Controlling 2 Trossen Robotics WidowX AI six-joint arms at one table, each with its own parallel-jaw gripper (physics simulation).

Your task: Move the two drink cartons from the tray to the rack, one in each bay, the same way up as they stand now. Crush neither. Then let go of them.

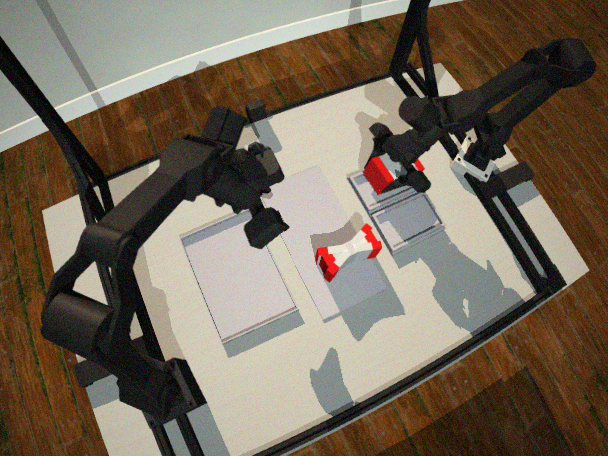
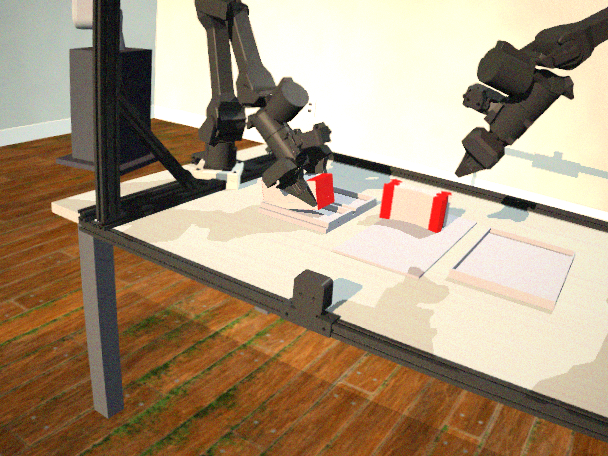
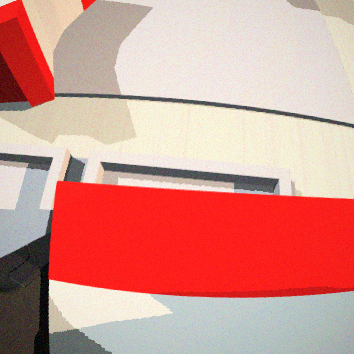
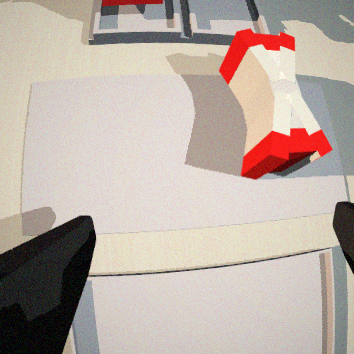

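Where they show: left gripper, fingertip midpoint: [image 1: 373,180] [image 2: 323,200] [image 3: 203,225]; right gripper, fingertip midpoint: [image 1: 278,209] [image 2: 466,165] [image 4: 218,222]; left arm's base at its link origin: [image 1: 477,157] [image 2: 219,166]; right arm's base at its link origin: [image 1: 161,393].
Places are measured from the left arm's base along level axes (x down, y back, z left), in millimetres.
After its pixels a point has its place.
Observation:
My left gripper [image 1: 400,158] [image 2: 311,183] is closed around a red-and-white carton [image 1: 378,174] {z -192, x -42, y -232 mm} [image 2: 325,191] {z -196, x -26, y -233 mm} [image 3: 200,235] {z -186, x -51, y -223 mm} at the back bay of the rack [image 1: 383,234] {z -113, x 17, y -326 mm} [image 2: 300,221] {z -228, x 28, y -191 mm} [image 3: 200,168] {z -213, x 16, y -261 mm} [image 4: 150,36] {z -198, x 25, y -276 mm}. Whether the carton's underside touches the bay floor is hidden. The other bay is empty. A second carton [image 1: 350,250] {z -155, x -35, y -421 mm} [image 2: 412,207] {z -170, x -1, y -410 mm} [image 3: 25,55] {z -153, x -10, y -350 mm} [image 4: 260,100] {z -172, x -11, y -412 mm}, red at both ends with pinched-in sides, stands on the flat pale tray [image 1: 305,215] [image 2: 390,250] [image 3: 225,50] [image 4: 110,150]. My right gripper [image 1: 267,195] [image 2: 462,171] {z -305, x -130, y -463 mm} [image 4: 218,222] {z -305, x -130, y -463 mm} is open and empty, raised away from that carton.
A pale, rimmed tray [image 1: 245,290] {z -300, x 30, y -600 mm} [image 2: 520,265] {z -341, x 30, y -585 mm} [image 4: 210,310] {z -314, x 30, y -539 mm} lies empty on the far side of the flat tray from the rack. A black block [image 1: 257,111] {z -537, x -6, y -220 mm} [image 2: 312,290] {z -561, x -5, y -212 mm} is fixed at the table edge. Black frame posts stand at the table's sides.

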